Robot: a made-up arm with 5 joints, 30 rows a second.
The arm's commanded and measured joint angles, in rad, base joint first. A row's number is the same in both.
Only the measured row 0 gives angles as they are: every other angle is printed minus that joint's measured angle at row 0.
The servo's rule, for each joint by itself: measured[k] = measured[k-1] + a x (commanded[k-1-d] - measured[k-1]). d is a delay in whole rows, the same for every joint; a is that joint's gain. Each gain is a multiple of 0.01, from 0.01 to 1. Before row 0 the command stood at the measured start. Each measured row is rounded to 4 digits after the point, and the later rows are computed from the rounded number. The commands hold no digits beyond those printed.
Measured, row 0:
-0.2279, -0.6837, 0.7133, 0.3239, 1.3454
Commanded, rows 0 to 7:
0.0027, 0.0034, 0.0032, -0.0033, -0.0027
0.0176, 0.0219, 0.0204, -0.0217, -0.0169
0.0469, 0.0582, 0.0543, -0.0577, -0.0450
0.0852, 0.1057, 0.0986, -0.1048, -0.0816
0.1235, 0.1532, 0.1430, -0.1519, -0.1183
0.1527, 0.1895, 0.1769, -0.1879, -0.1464
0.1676, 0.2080, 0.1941, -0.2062, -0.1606
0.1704, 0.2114, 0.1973, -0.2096, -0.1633
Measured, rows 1 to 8:
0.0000, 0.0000, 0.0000, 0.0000, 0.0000
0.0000, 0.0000, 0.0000, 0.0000, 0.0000
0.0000, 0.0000, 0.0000, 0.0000, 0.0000
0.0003, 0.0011, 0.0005, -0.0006, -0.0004
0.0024, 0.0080, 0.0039, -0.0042, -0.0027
0.0077, 0.0246, 0.0125, -0.0133, -0.0086
0.0170, 0.0514, 0.0271, -0.0289, -0.0188
0.0298, 0.0850, 0.0468, -0.0498, -0.0327
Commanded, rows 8 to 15:
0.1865, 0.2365, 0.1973, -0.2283, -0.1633
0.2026, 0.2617, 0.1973, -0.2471, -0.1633
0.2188, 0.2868, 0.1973, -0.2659, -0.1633
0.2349, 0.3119, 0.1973, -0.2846, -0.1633
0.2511, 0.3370, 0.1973, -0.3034, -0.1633
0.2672, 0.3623, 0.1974, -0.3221, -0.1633
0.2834, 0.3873, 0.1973, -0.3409, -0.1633
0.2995, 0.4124, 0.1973, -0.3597, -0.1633
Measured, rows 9 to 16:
0.0445, 0.1195, 0.0689, -0.0733, -0.0486
0.0593, 0.1487, 0.0902, -0.0959, -0.0643
0.0726, 0.1694, 0.1084, -0.1152, -0.0782
0.0863, 0.1915, 0.1235, -0.1344, -0.0901
0.1003, 0.2147, 0.1360, -0.1536, -0.1003
0.1145, 0.2385, 0.1464, -0.1727, -0.1091
0.1289, 0.2627, 0.1551, -0.1917, -0.1167
0.1436, 0.2872, 0.1623, -0.2107, -0.1232

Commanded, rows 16 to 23:
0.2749, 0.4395, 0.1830, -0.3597, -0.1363
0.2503, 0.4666, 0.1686, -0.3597, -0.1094
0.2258, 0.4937, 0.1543, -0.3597, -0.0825
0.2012, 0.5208, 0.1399, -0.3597, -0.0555
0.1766, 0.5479, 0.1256, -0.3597, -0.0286
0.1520, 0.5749, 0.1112, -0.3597, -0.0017
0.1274, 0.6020, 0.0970, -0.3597, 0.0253
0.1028, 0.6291, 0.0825, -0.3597, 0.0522
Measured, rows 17 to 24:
0.1584, 0.3120, 0.1683, -0.2296, -0.1288
0.1734, 0.3368, 0.1732, -0.2485, -0.1336
0.1885, 0.3617, 0.1773, -0.2674, -0.1378
0.1989, 0.3874, 0.1783, -0.2831, -0.1376
0.2051, 0.4135, 0.1767, -0.2961, -0.1337
0.2076, 0.4400, 0.1729, -0.3069, -0.1265
0.2068, 0.4667, 0.1673, -0.3159, -0.1166
0.2032, 0.4935, 0.1602, -0.3233, -0.1043

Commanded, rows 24 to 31:
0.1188, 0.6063, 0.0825, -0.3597, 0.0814
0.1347, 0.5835, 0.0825, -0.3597, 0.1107
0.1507, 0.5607, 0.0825, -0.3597, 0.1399
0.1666, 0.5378, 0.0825, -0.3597, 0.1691
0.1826, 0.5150, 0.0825, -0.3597, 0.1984
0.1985, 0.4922, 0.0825, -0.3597, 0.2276
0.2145, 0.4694, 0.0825, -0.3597, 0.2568
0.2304, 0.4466, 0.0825, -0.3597, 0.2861
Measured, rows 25 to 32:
0.1971, 0.5204, 0.1519, -0.3295, -0.0899
0.1887, 0.5473, 0.1426, -0.3346, -0.0738
0.1784, 0.5743, 0.1324, -0.3389, -0.0562
0.1712, 0.5849, 0.1239, -0.3424, -0.0369
0.1668, 0.5844, 0.1169, -0.3453, -0.0162
0.1649, 0.5766, 0.1111, -0.3477, 0.0057
0.1651, 0.5638, 0.1062, -0.3497, 0.0286
0.1672, 0.5477, 0.1022, -0.3514, 0.0524

